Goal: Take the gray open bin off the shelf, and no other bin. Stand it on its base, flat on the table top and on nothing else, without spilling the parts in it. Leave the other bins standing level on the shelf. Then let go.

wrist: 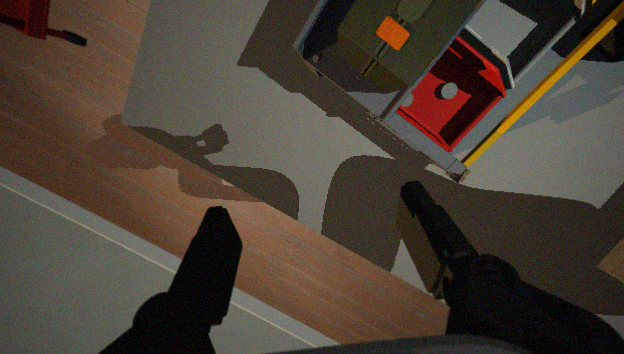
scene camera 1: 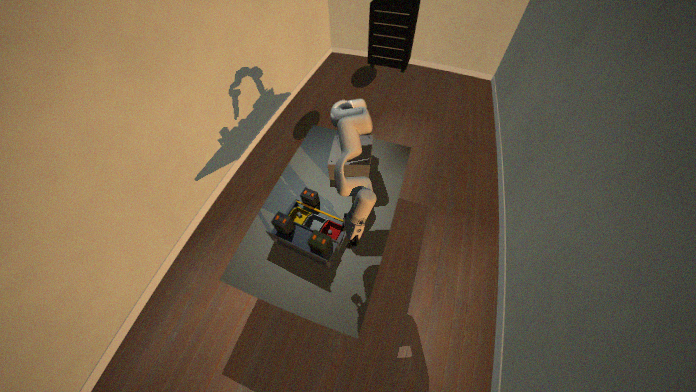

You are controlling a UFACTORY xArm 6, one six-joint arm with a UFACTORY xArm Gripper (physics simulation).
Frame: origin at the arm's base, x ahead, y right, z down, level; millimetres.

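Seen in the pictures: gripper, fingertip midpoint: (wrist: 315, 214) (scene camera 1: 346, 239).
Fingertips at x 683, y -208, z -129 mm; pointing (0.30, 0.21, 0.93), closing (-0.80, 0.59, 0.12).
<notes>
Pixels of each thing's top centre, then the offset from my fingertips to it. "spot": a spot on its surface instead. Level surfaces: height alone.
- gray open bin, top centre: (scene camera 1: 312, 224) dx -103, dy +250, dz +228 mm
- yellow bin, surface spot: (scene camera 1: 301, 215) spot: dx -162, dy +364, dz +289 mm
- red bin, top centre: (wrist: 445, 88) (scene camera 1: 329, 232) dx -91, dy +138, dz +228 mm
- table top, surface height: dz +310 mm
- yellow bar, top centre: (wrist: 573, 60) (scene camera 1: 321, 211) dx -208, dy +238, dz +244 mm
The gray open bin (scene camera 1: 316, 222) (wrist: 504, 27) sits on the shelf (scene camera 1: 301, 241) (wrist: 425, 150), between a yellow bin (scene camera 1: 301, 215) and a red bin (scene camera 1: 333, 230) (wrist: 460, 95). In the wrist view it is partly cut off at the top edge, and its parts cannot be made out. My gripper (scene camera 1: 354, 242) (wrist: 315, 214) is open and empty, beside the shelf's end nearest the red bin, apart from the gray bin. The table top (scene camera 1: 300, 307) (wrist: 200, 75) lies below.
Dark cases with orange latches (scene camera 1: 283, 223) (scene camera 1: 320, 243) (wrist: 367, 45) stand on the shelf, and another (scene camera 1: 310, 197) stands behind it. A yellow bar (scene camera 1: 322, 212) (wrist: 545, 90) runs along one side of the bins. A red object (wrist: 30, 17) shows at the wrist view's top left.
</notes>
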